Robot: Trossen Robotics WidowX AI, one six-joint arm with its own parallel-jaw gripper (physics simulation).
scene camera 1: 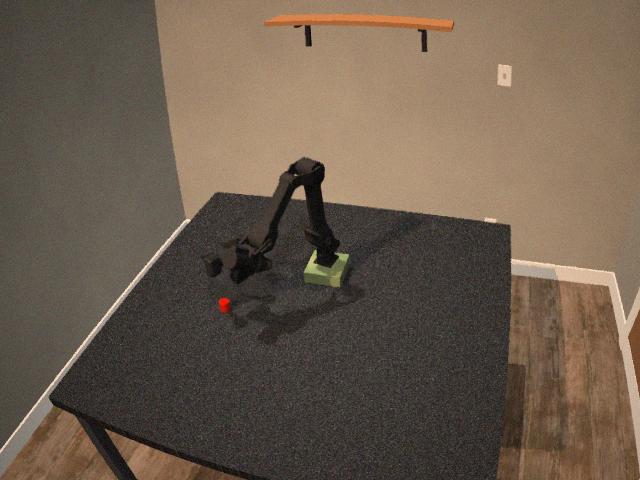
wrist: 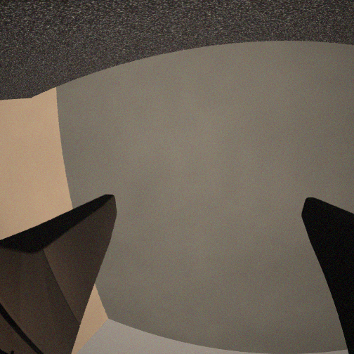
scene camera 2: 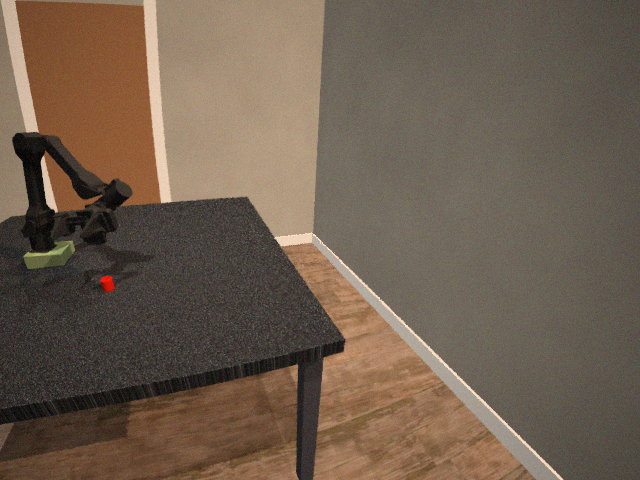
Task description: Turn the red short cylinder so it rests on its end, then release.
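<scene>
The red short cylinder [scene camera 1: 224, 305] [scene camera 2: 107, 283] stands upright on its end on the dark table [scene camera 1: 361, 361] [scene camera 2: 206, 310], with its round top face up. My gripper [scene camera 1: 225, 270] [wrist: 214, 206] is open and empty. It is raised above the table and apart from the cylinder, on the side toward the back wall in the scene camera 1 view. In the wrist view the two fingers stand wide apart, with grey wall between them. The cylinder does not show in the wrist view.
The arm stands on a green base block [scene camera 1: 323, 276] [scene camera 2: 49, 257], to the right of the cylinder in the scene camera 1 view. The arm's shadow falls on the table beside the cylinder. An orange shelf [scene camera 1: 359, 21] hangs on the wall behind.
</scene>
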